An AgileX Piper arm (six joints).
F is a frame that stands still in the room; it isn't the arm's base.
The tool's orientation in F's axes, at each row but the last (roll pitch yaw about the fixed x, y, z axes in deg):
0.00 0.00 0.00
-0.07 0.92 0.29
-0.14 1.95 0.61
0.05 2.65 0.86
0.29 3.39 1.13
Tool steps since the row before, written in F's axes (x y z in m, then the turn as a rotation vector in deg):
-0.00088 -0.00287 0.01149 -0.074 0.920 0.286
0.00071 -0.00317 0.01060 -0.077 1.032 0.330
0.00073 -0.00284 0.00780 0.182 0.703 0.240
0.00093 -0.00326 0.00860 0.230 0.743 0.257
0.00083 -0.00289 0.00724 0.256 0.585 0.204
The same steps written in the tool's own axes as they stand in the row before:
-0.00088 -0.00287 0.01149 -0.074 0.920 0.286
0.00052 -0.00319 0.01061 -0.077 1.032 0.330
0.00043 -0.00287 0.00781 0.181 0.700 0.248
0.00048 -0.00327 0.00863 0.229 0.740 0.267
0.00034 -0.00287 0.00729 0.255 0.581 0.217

